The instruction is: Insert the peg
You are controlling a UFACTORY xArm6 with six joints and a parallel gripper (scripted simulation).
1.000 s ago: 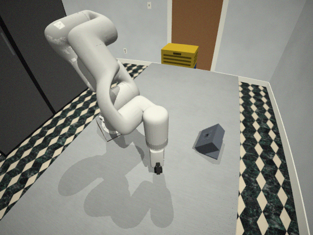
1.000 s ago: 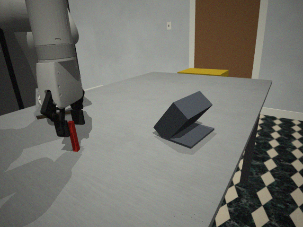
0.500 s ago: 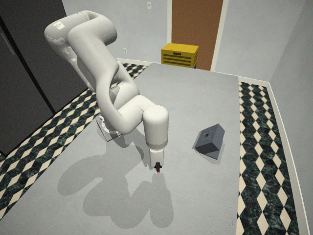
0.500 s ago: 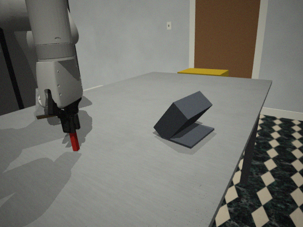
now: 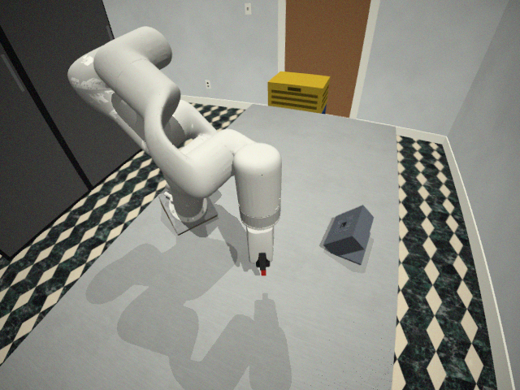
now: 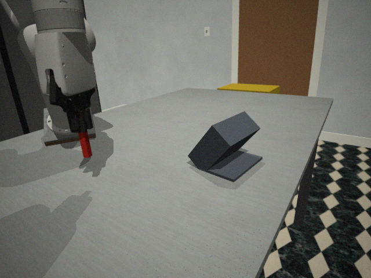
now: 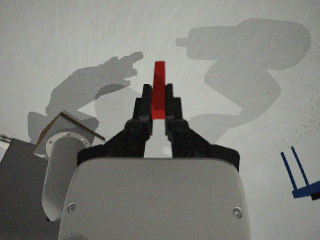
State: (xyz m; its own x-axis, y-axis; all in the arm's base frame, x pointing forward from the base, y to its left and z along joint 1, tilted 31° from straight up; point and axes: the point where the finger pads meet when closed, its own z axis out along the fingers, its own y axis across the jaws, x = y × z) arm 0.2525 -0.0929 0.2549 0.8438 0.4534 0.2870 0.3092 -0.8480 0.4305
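My hand is 220 mm short of the grey base plate, 210 mm to the right of it and 140 mm above it. Also, from my hand: red peg: 40 mm below.
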